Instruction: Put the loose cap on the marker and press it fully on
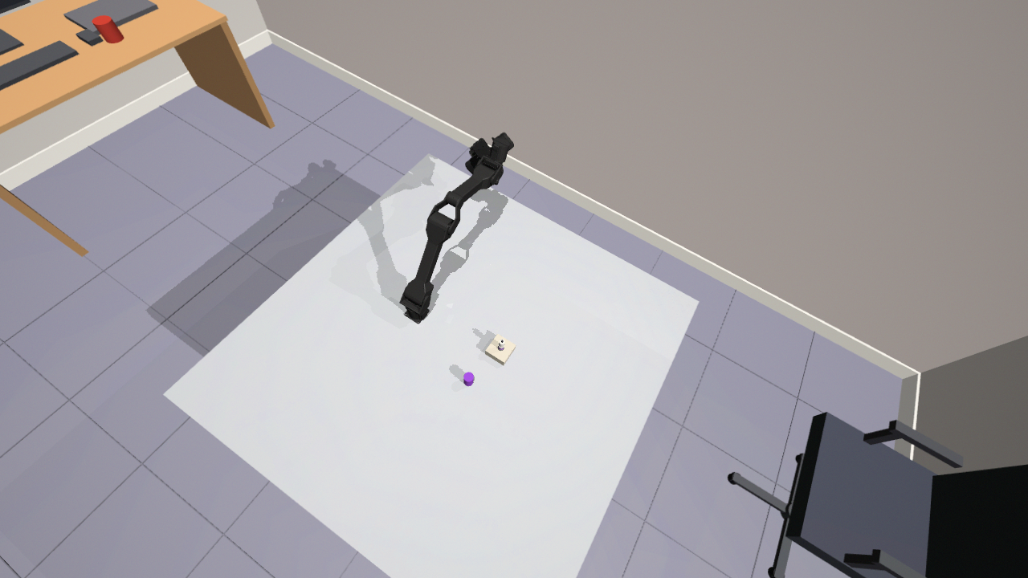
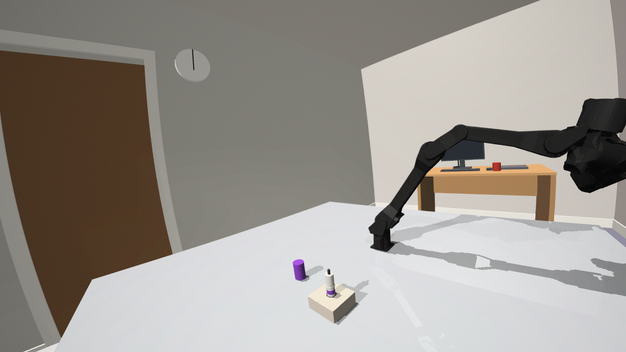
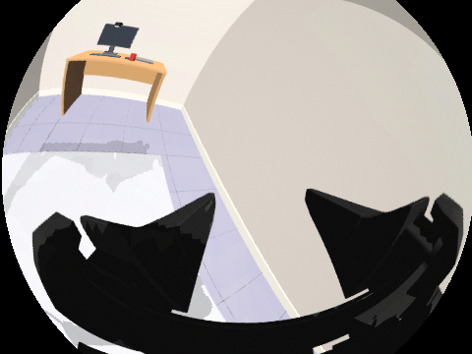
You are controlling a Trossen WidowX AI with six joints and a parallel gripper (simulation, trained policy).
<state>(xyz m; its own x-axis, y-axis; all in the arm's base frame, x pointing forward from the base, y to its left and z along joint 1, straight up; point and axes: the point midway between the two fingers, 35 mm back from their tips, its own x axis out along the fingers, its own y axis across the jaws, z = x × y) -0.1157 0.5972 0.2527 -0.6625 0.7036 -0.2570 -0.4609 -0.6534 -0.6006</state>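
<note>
Right now the purple cap is 43 cm ahead of my gripper tip, 72 cm to the right of it and 22 cm below it. Round my gripper tip: beige holder block: 46 cm ahead, 58 cm to the right, 23 cm below; then white marker: 46 cm ahead, 58 cm to the right, 17 cm below.
</note>
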